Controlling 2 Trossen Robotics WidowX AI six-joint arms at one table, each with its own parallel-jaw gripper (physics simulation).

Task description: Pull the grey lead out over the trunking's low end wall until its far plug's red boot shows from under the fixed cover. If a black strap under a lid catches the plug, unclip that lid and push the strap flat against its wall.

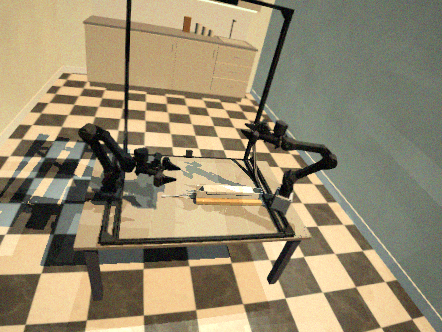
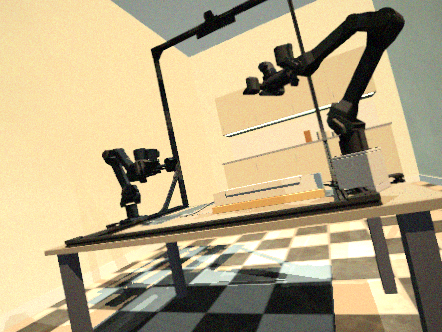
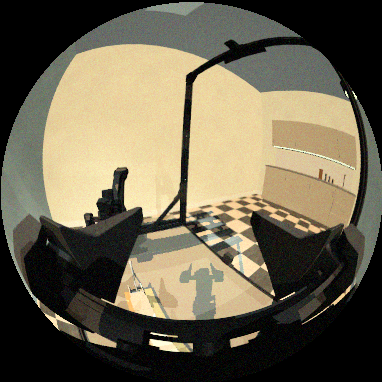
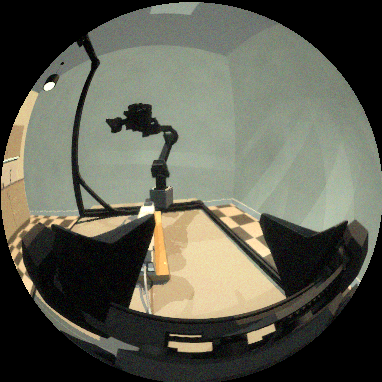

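Note:
The trunking (image 1: 227, 190) (image 2: 265, 189) (image 3: 145, 301) lies on the table, with white upper parts and an orange long side (image 1: 230, 201) (image 2: 270, 201) (image 4: 161, 250). Thin pale grey leads (image 1: 176, 196) (image 3: 133, 274) (image 4: 146, 292) come out of its end nearer the right arm and lie on the table; which is the task's lead cannot be told. No red boot or black strap can be made out. My right gripper (image 1: 176, 173) (image 4: 209, 219) is open and empty, above the table beyond the leads' end. My left gripper (image 1: 245, 129) (image 3: 198, 215) is open and empty, high above the trunking's far side.
A black frame (image 1: 190, 239) (image 2: 200, 228) runs around the table top (image 1: 150, 227), with tall posts (image 1: 128, 80) (image 2: 167, 110) rising from it. A grey box (image 1: 281, 202) (image 2: 357, 170) (image 4: 161, 197) stands under the left arm's base, near the trunking's other end.

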